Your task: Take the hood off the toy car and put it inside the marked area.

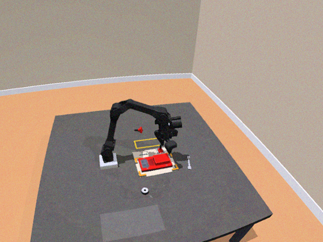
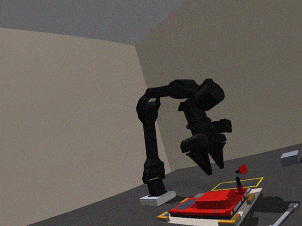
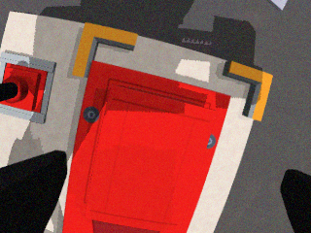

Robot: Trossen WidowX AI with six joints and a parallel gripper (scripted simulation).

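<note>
Right now my gripper tip is 3 cm past the red hood, 1 cm to the right of it and 8 cm above it. From my gripper tip the other things lie so: wrench-like bar 15 cm ahead, 6 cm to the right, 12 cm below; then grey engine block 3 cm behind, 1 cm to the left, 9 cm below.
</note>
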